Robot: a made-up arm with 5 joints.
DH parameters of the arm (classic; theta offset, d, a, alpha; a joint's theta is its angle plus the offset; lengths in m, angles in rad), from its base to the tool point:
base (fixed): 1.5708 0.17 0 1.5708
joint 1: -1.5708 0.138 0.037 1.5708
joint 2: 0 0.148 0.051 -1.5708
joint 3: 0 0.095 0.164 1.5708
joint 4: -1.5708 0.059 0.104 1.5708
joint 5: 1.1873 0 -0.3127 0
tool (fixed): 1.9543 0.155 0 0
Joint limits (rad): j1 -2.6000..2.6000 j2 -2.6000..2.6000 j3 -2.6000..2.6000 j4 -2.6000..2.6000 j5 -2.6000..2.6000
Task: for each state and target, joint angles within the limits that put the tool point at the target. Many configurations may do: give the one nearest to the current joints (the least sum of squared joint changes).
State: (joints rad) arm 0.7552 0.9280 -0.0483 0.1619 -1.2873
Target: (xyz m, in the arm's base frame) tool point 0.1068 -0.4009 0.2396
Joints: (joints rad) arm 0.3842 1.5412 -0.4206 0.0631 -1.7169
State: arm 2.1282 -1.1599 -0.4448 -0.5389 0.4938
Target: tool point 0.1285 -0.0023 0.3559
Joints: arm 2.5401 -1.0392 -0.2232 -0.7122 0.4820
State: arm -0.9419 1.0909 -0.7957 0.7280 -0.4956
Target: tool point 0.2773 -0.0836 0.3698
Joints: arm -0.3847 0.8694 -0.5817 0.3580 -1.1295
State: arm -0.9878 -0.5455 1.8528 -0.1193 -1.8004
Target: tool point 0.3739 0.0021 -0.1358
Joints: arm -0.2995 -0.3298 2.2562 -0.5660 -1.8042
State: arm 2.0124 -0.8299 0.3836 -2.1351 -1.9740
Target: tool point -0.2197 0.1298 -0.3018
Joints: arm 1.2761 -1.1934 -0.0302 -2.4952 -1.8633
